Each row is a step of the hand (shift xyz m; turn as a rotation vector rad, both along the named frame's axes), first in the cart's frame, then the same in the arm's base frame.
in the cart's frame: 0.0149 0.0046 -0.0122 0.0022 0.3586 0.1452
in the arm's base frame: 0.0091 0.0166 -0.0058 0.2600 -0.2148 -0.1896
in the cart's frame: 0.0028 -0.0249 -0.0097 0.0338 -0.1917 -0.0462
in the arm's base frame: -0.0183 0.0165 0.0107 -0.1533 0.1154 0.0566
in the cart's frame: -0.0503 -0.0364 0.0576 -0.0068 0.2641 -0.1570
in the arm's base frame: -0.0568 -0.0607 0.0162 0.3061 0.0201 0.0179
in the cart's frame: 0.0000 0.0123 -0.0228 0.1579 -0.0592 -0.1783
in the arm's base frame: 0.0210 0.0119 0.0095 0.0209 0.2445 -0.0016
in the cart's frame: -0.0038 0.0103 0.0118 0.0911 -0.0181 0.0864
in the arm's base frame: 0.0042 -0.0140 -0.0069 -0.0556 0.0042 -0.1140
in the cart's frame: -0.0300 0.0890 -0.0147 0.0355 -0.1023 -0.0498
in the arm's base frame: 0.0871 -0.0376 0.0054 -0.0712 0.0903 0.0312
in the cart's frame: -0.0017 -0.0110 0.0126 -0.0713 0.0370 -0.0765
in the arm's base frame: -0.0153 -0.0063 -0.0027 0.0679 -0.0045 0.0876
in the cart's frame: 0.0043 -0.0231 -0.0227 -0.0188 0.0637 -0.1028
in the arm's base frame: -0.0110 0.0260 0.0165 0.1023 0.0390 0.0546
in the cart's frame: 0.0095 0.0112 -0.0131 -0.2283 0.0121 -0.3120
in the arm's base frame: 0.0156 0.0116 -0.0031 0.1507 0.0665 0.3500
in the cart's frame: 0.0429 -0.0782 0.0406 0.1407 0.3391 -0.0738
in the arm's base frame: -0.0889 0.0244 -0.0332 0.3347 0.0329 -0.1647
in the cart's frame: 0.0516 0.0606 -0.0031 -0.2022 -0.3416 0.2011
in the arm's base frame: 0.0549 0.0158 -0.0555 -0.3910 -0.1601 0.1396
